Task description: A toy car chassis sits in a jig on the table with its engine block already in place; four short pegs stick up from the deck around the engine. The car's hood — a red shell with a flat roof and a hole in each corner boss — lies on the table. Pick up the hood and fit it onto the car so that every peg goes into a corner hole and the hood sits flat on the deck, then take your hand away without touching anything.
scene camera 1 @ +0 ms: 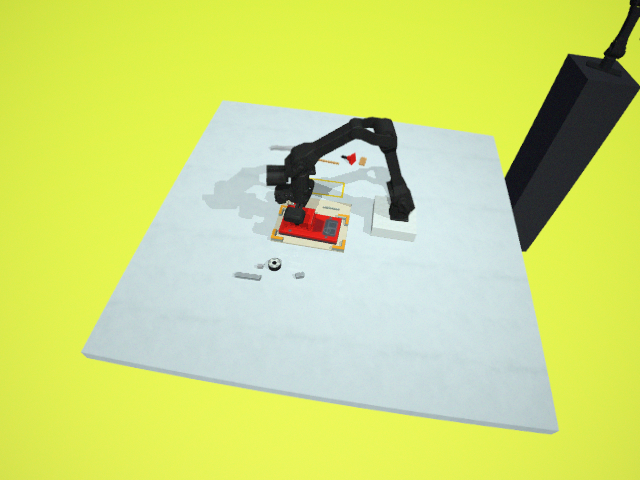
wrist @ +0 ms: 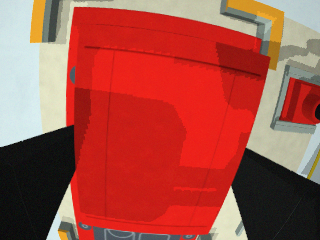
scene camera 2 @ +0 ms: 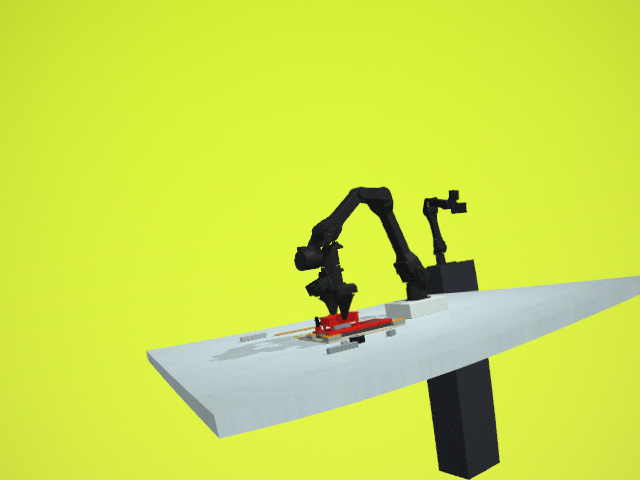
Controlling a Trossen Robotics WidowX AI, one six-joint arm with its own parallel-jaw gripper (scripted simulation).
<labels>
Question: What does my gripper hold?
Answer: A red hood.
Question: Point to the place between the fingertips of my gripper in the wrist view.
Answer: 158,144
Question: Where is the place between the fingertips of my gripper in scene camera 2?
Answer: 339,319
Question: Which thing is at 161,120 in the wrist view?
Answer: A red hood.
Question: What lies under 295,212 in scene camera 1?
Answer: My gripper.
</labels>
